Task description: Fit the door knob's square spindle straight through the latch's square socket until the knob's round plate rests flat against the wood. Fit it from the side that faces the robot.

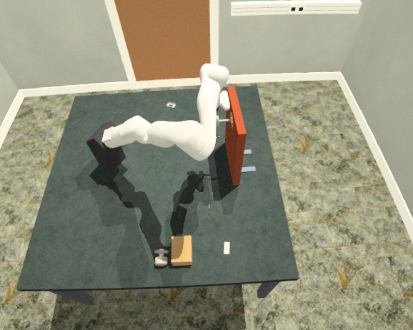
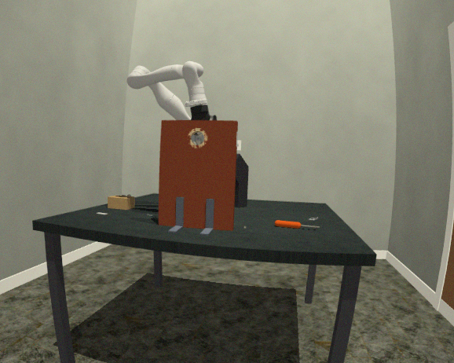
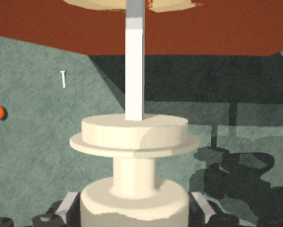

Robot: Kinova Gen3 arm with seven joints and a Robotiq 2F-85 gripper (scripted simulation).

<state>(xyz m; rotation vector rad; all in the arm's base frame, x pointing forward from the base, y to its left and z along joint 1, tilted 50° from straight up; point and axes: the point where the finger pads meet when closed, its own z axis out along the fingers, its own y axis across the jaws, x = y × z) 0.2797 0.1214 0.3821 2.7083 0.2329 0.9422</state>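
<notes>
Now: hand 40 mm short of the cream door knob and 10 mm above it. Also, from my hand: small white plate (20 mm behind, 480 mm to the right, 360 mm below); then tan block (230 mm behind, 460 mm to the right, 330 mm below).
</notes>
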